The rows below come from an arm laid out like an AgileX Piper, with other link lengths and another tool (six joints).
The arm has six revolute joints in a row. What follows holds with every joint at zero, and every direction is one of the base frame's. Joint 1 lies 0.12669 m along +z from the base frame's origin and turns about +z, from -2.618 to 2.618 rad. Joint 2 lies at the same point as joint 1 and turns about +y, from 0 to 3.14 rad. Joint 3 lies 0.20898 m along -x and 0.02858 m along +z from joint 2 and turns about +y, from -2.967 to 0 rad. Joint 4 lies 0.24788 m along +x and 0.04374 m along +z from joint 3 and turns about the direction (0.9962, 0, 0.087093), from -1.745 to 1.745 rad. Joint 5 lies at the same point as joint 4 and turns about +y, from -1.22 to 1.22 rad. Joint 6 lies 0.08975 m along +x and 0.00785 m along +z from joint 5 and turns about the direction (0.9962, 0, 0.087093), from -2.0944 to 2.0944 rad. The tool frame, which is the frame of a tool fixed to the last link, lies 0.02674 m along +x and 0.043 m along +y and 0.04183 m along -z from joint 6; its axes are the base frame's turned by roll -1.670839, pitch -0.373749 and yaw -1.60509 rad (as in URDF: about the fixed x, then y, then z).
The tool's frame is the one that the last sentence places.
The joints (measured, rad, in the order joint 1, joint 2, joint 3, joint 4, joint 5, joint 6), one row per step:
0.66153, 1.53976, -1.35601, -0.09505, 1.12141, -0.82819
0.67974, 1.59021, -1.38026, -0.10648, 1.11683, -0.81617
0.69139, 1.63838, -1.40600, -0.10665, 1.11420, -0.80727
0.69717, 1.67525, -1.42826, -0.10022, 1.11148, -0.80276
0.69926, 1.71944, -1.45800, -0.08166, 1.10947, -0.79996
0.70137, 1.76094, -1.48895, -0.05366, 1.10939, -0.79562
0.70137, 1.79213, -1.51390, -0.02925, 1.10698, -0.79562
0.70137, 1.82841, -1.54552, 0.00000, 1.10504, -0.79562
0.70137, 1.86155, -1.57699, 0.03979, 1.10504, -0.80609
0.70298, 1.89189, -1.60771, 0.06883, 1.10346, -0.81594
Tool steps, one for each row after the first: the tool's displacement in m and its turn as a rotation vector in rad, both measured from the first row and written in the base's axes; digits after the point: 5 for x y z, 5 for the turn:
0.00375, 0.00807, -0.00745, -0.01847, 0.01158, 0.00865
0.00718, 0.01556, -0.01452, -0.02835, 0.02797, 0.01229
0.01002, 0.02140, -0.01974, -0.02966, 0.04176, 0.01327
0.01347, 0.02838, -0.02572, -0.02264, 0.06343, 0.01025
0.01576, 0.03615, -0.03100, -0.00687, 0.08976, 0.00399
0.01796, 0.04211, -0.03482, 0.00921, 0.10816, 0.00031
0.02060, 0.04927, -0.03881, 0.02968, 0.12873, -0.00428
0.02243, 0.05667, -0.04194, 0.05619, 0.15334, -0.00061
0.02473, 0.06337, -0.04453, 0.07704, 0.16833, 0.00592

